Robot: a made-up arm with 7 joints.
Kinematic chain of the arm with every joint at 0, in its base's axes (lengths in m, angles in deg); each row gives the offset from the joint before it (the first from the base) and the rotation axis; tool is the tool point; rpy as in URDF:
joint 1: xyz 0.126 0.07 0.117 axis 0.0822 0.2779 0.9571
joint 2: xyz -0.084 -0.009 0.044 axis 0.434 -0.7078 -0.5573
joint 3: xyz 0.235 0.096 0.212 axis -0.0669 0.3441 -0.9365
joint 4: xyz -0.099 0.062 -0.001 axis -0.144 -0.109 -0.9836
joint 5: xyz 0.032 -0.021 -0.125 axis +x
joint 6: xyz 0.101 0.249 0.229 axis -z
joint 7: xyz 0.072 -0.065 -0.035 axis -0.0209 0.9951 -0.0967
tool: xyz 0 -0.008 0.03 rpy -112.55 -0.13 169.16
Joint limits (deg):
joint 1: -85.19..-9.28
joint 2: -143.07..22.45
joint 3: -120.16..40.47
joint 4: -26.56..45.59
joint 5: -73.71..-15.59
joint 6: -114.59..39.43
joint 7: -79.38..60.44
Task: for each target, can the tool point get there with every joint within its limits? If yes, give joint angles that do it. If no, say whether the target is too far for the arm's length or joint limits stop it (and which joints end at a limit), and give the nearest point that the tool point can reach.
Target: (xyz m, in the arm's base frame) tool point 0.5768 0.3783 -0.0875
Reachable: yes | joints -36.20 -38.49 16.31 11.73 -36.97 -100.58 -28.37
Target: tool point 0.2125 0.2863 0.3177
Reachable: yes | joints -74.99 -6.88 -102.99 9.41 -20.18 0.01 -41.63
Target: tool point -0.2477 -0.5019 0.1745
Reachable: no: joint limits stop it (at a limit: joint 1, joint 3, joint 4, joint 5, joint 6, joint 7) | nearest point -0.1562 -0.2087 0.2071 | short by 0.309 m
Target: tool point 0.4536 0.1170 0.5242
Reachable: yes | joints -68.21 8.01 2.26 -10.59 -20.81 7.03 -30.40
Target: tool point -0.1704 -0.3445 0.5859
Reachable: no: joint limits stop it (at a limit: joint 1, joint 2, joint 3, joint 4, joint 5) | nearest point -0.0320 -0.2309 0.5199 | short by 0.191 m
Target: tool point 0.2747 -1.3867 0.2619
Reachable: no: too far | nearest point 0.2944 -0.3630 0.2905 | short by 1.024 m
